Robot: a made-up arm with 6 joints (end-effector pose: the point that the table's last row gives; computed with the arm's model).
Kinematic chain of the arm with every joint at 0, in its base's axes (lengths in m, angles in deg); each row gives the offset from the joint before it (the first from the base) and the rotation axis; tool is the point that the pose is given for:
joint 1: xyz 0 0 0.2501 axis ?
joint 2: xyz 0 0 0 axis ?
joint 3: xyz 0 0 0.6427 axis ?
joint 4: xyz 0 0 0 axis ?
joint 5: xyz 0.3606 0 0 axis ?
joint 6: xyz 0 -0.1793 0 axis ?
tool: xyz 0 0 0
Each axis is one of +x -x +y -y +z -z.
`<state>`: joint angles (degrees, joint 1 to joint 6).
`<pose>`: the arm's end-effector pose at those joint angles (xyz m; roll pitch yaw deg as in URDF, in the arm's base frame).
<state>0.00 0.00 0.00 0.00 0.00 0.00</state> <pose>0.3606 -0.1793 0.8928 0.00 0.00 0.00</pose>
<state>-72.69 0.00 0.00 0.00 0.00 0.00</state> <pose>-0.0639 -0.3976 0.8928 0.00 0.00 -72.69</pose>
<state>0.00 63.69 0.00 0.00 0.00 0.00</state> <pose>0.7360 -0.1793 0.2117 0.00 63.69 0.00</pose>
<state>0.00 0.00 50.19 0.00 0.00 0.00</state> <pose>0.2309 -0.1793 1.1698 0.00 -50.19 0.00</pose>
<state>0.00 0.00 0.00 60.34 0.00 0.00</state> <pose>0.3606 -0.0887 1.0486 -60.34 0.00 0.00</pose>
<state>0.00 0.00 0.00 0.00 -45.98 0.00</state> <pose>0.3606 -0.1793 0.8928 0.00 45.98 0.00</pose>
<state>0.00 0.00 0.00 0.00 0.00 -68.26</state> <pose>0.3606 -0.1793 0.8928 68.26 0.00 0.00</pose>
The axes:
joint 1: +z
joint 2: +y
joint 3: -y
joint 4: -x
joint 5: -y
joint 6: -x

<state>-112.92 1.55 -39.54 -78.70 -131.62 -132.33</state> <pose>-0.1000 -0.1462 0.5230 -99.10 -19.03 16.23</pose>
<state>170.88 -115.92 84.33 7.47 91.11 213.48</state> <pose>0.9250 0.0316 -0.1775 165.04 67.42 -169.33</pose>
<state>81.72 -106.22 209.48 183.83 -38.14 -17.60</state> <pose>-0.2299 -0.3378 -0.1898 -165.16 6.22 84.10</pose>
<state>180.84 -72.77 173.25 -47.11 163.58 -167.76</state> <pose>0.8786 0.1349 0.1644 138.13 -52.96 160.73</pose>
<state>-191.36 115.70 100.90 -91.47 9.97 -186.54</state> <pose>-0.8656 0.1692 -0.2940 -84.63 14.83 158.33</pose>
